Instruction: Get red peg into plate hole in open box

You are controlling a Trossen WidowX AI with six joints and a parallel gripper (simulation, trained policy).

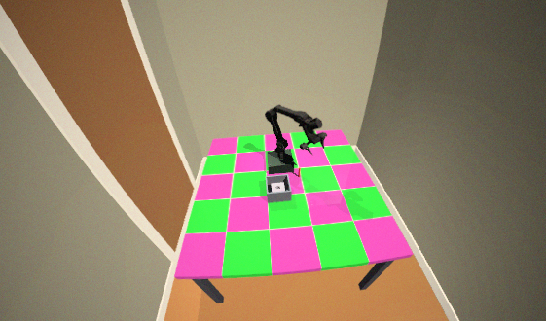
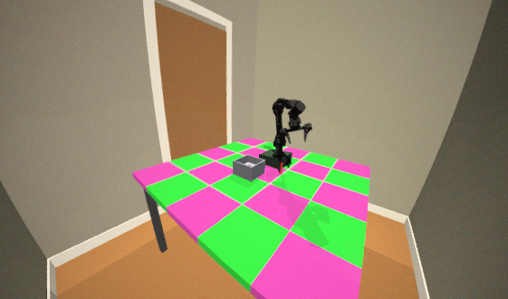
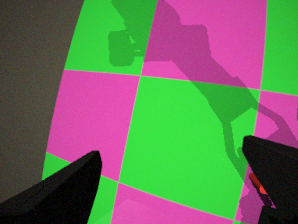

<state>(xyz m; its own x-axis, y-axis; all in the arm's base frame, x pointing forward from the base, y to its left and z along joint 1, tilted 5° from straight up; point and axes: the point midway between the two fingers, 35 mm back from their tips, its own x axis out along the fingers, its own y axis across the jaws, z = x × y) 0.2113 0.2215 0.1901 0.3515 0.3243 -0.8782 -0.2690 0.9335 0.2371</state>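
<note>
Right now my gripper tip is 220 mm above the red peg, 110 mm to the left of it and 50 mm past it. Also, from my gripper tip: grey box 280 mm to the right, 230 mm below, 90 mm ahead; light grey plate 280 mm to the right, 210 mm below, 90 mm ahead.
</note>
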